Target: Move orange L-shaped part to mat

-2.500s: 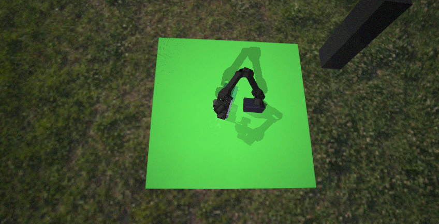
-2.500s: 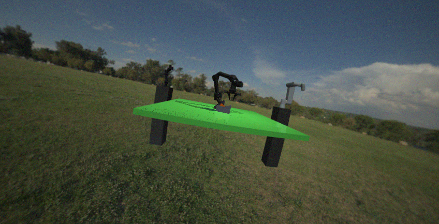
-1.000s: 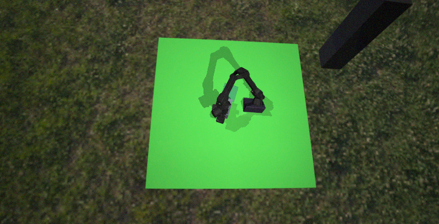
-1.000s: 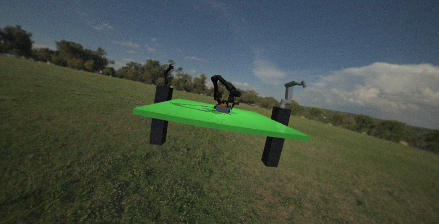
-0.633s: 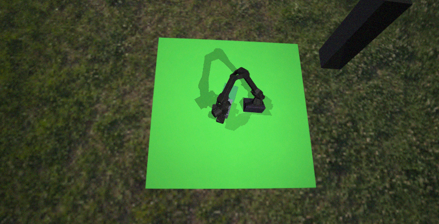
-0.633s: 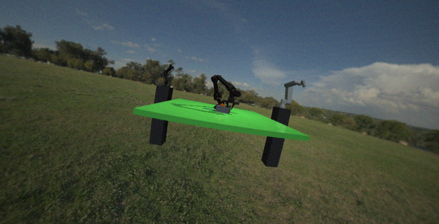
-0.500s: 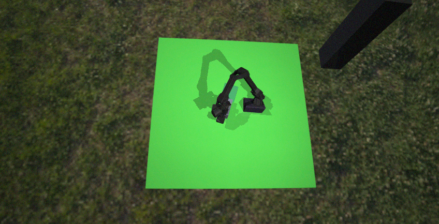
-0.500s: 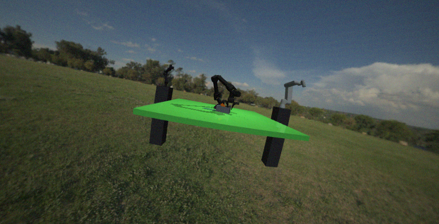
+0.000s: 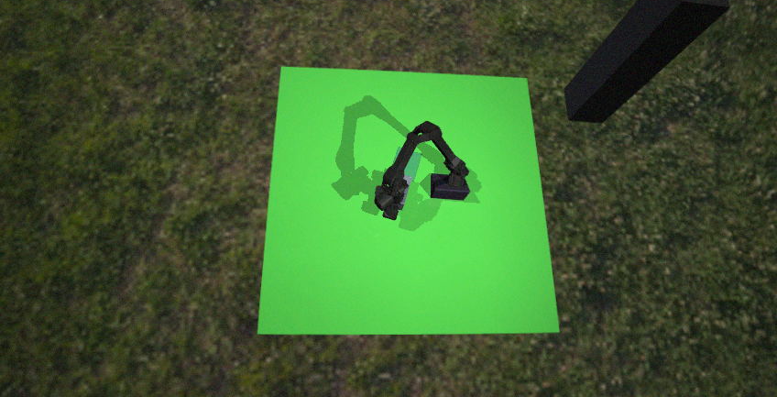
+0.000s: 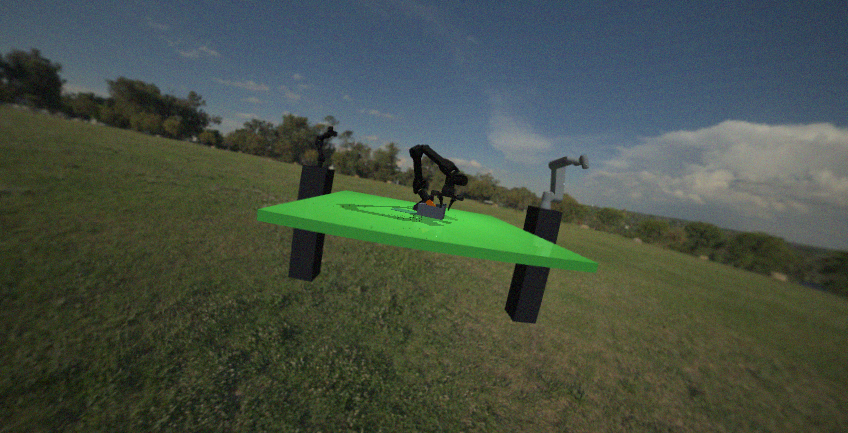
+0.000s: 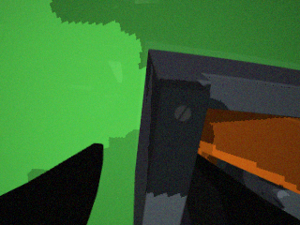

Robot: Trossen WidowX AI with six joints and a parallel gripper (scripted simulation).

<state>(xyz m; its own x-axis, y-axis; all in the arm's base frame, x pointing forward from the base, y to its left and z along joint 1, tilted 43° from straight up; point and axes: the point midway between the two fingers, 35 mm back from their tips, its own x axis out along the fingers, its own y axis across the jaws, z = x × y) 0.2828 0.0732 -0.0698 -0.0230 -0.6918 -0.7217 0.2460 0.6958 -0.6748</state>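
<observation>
The orange L-shaped part lies 50 mm to the right of my gripper tip, 10 mm below it and 10 mm behind it.
</observation>
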